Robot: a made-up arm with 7 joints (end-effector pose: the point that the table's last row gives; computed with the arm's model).
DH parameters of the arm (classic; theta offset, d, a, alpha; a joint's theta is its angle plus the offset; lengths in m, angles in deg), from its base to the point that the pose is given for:
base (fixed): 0 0 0 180
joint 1: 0 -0.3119 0 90
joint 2: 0 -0.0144 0 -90
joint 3: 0 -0.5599 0 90
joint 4: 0 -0.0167 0 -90
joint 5: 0 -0.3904 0 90
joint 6: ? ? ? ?
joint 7: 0 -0.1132 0 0
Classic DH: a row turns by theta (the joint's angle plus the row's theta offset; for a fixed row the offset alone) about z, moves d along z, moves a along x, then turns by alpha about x.
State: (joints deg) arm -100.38 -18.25 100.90 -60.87 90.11 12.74 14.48
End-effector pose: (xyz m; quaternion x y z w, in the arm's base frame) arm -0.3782 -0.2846 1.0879 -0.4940 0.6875 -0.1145 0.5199
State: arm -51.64 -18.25 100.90 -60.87 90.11 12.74 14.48
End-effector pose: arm -0.4634 0.0966 1.0879 -0.1663 0.8300 -0.3188 0.4263
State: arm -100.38 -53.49 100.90 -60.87 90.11 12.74 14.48
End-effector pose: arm -0.3045 -0.6869 0.8235 -0.3222 0.7177 0.1225 0.6051
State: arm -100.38 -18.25 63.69 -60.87 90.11 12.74 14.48
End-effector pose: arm -0.2687 -0.5283 1.0023 -0.6558 0.4528 0.0128 0.6039
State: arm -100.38 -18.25 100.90 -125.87 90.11 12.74 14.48
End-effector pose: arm -0.3764 -0.1191 0.5758 -0.2495 0.3946 -0.4416 0.7662
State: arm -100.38 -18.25 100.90 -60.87 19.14 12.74 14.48
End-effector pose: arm -0.3651 -0.2754 1.1121 -0.8522 0.3109 -0.3182 0.2753
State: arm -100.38 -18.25 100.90 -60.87 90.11 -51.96 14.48
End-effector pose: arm -0.3417 -0.1700 1.1023 -0.2884 0.8348 -0.4446 0.1491
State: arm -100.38 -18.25 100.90 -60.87 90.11 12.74 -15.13
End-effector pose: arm -0.3782 -0.2846 1.0879 -0.6532 0.5384 -0.2435 0.4734
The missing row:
joint 6: 0 -0.0004 0 -90
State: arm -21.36 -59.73 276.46 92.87 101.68 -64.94 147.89
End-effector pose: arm -0.5886 0.2305 0.5433 -0.0615 0.2901 -0.7827 0.5472
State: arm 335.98 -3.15 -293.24 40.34 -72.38 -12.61 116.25
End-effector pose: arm 0.1650 -0.2804 1.2616 -0.6691 0.6679 0.3033 0.1195
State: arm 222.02 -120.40 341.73 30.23 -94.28 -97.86 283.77
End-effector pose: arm 0.6989 -0.5289 0.0624 0.7880 0.2232 -0.4922 0.2949
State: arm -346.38 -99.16 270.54 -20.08 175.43 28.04 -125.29
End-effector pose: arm -1.0193 0.0075 0.1706 0.5192 0.4386 0.7301 0.0715
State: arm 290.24 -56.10 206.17 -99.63 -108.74 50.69 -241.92
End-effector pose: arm 0.1977 -0.2524 0.8774 0.2038 -0.6660 -0.1673 0.6978
